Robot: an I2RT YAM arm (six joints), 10 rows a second.
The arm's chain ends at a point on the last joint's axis. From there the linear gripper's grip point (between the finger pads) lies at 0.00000 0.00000 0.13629 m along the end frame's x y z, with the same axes.
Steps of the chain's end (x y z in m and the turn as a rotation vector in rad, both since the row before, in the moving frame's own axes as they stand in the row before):
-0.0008 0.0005 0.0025 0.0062 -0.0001 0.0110
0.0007 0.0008 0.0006 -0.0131 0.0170 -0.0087
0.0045 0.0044 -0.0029 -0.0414 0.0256 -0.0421
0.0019 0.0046 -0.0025 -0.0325 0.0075 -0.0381
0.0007 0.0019 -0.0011 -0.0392 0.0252 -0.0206
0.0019 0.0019 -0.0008 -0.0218 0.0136 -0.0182
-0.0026 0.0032 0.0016 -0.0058 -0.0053 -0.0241
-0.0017 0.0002 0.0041 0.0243 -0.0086 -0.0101
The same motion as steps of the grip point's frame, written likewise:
-0.0008 -0.0003 0.0025 0.0062 -0.0001 0.0110
0.0030 0.0026 0.0006 -0.0131 0.0170 -0.0087
0.0081 0.0100 -0.0031 -0.0414 0.0256 -0.0421
0.0030 0.0090 -0.0026 -0.0325 0.0075 -0.0381
0.0042 0.0072 -0.0012 -0.0392 0.0252 -0.0206
0.0038 0.0049 -0.0008 -0.0218 0.0136 -0.0182
-0.0033 0.0040 0.0016 -0.0058 -0.0053 -0.0241
-0.0029 -0.0031 0.0041 0.0243 -0.0086 -0.0101

